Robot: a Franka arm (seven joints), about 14 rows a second.
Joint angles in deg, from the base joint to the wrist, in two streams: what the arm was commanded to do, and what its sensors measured. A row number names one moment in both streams.
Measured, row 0:
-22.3, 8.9, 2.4, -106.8, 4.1, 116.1, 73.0
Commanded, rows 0 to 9:
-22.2, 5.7, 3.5, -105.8, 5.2, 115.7, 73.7
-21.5, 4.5, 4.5, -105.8, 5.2, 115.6, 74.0
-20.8, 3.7, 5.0, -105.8, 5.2, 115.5, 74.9
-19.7, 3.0, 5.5, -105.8, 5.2, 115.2, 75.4
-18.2, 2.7, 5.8, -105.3, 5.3, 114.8, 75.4
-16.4, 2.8, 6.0, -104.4, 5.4, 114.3, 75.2
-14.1, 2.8, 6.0, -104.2, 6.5, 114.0, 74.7
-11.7, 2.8, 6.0, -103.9, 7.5, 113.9, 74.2
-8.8, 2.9, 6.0, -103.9, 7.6, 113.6, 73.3
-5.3, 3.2, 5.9, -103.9, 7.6, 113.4, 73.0
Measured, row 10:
-10.2, 2.7, 6.3, -105.1, 6.5, 115.1, 74.2
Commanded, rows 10 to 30:
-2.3, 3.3, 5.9, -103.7, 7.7, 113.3, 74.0
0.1, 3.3, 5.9, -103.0, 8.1, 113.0, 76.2
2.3, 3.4, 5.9, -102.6, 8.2, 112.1, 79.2
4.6, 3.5, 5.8, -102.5, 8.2, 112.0, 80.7
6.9, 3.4, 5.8, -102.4, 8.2, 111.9, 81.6
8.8, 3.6, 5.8, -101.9, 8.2, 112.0, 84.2
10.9, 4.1, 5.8, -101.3, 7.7, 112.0, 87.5
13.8, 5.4, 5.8, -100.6, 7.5, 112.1, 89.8
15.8, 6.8, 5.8, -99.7, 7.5, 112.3, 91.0
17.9, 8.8, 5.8, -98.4, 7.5, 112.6, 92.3
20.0, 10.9, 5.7, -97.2, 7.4, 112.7, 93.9
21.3, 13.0, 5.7, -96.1, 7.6, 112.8, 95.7
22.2, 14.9, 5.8, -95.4, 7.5, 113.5, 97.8
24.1, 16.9, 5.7, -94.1, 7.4, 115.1, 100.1
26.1, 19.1, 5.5, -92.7, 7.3, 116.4, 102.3
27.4, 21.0, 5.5, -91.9, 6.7, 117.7, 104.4
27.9, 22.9, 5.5, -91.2, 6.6, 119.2, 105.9
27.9, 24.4, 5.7, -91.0, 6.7, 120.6, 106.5
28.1, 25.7, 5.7, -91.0, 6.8, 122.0, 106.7
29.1, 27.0, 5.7, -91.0, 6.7, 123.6, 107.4
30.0, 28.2, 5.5, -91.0, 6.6, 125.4, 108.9
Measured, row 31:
28.3, 24.8, 6.2, -93.8, 7.2, 123.4, 106.0
